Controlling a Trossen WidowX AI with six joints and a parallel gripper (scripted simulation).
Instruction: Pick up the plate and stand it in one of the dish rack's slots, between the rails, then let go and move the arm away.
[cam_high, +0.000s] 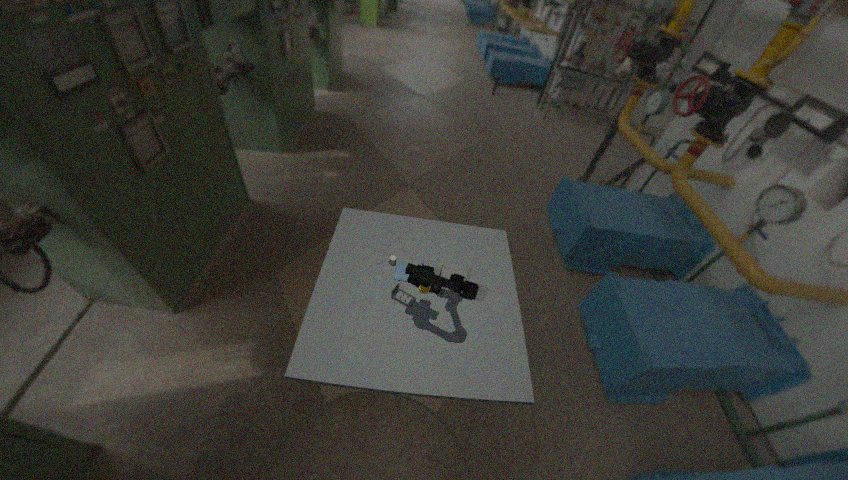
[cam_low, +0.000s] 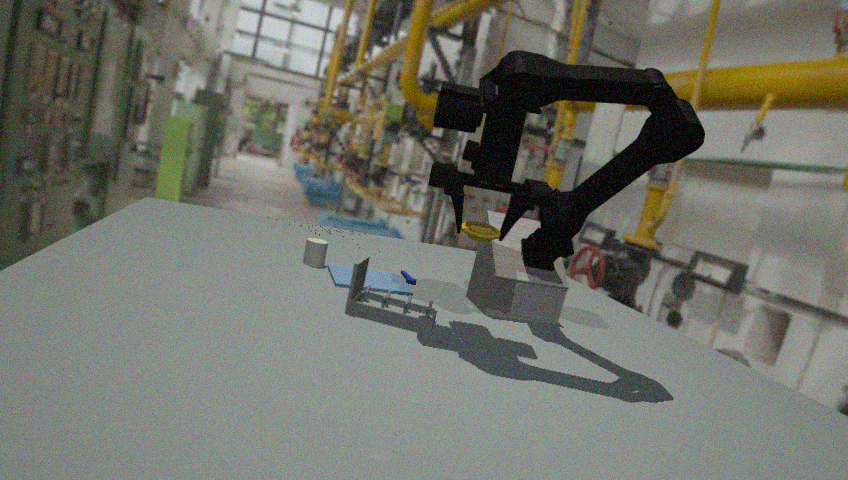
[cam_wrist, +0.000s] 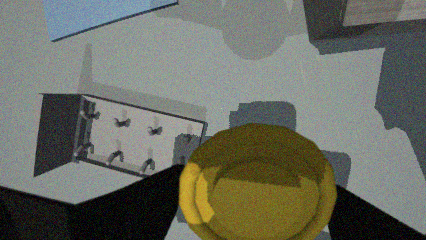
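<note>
Now: the grey dish rack 110 mm ahead of my gripper tip, 10 mm to the right of it and 130 mm below it. Also, from my gripper tip: yellow plate: 10 mm above; light blue mat: 130 mm ahead, 200 mm to the right, 150 mm below; blue spoon: 30 mm ahead, 260 mm to the right, 150 mm below.
</note>
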